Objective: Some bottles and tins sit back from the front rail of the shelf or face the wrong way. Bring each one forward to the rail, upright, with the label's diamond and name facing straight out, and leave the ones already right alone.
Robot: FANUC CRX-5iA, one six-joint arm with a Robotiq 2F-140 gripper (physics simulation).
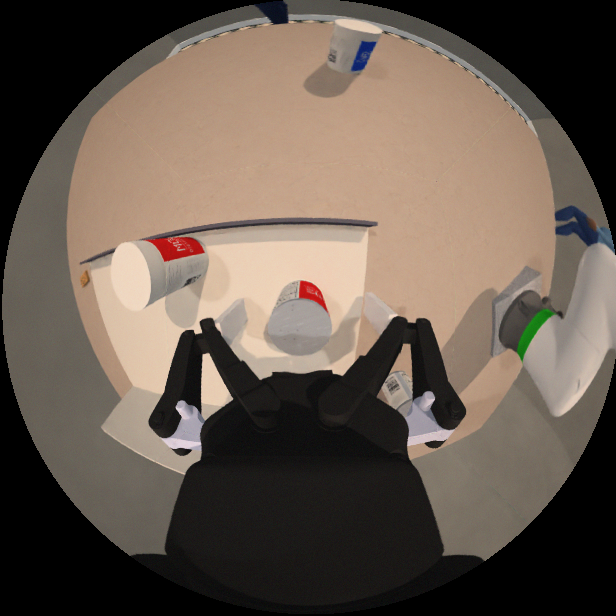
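I look down over a pale shelf board (252, 270) with a dark front rail (258, 224) along its far edge. A grey tin (299, 322) with a red and white label stands back from the rail. My gripper (304, 318) is open with one fingertip on each side of this tin and a gap at both sides. A larger cream tin (159, 272) with a red label stands at the rail on the left. A small white bottle or tin (398, 391) is partly hidden behind my right finger.
A white container with a blue label (351, 45) stands far off on the tan floor near the grey border. The robot's own white arm with a green ring (566, 339) and its base plate are at the right. The shelf's near edge lies under my fingers.
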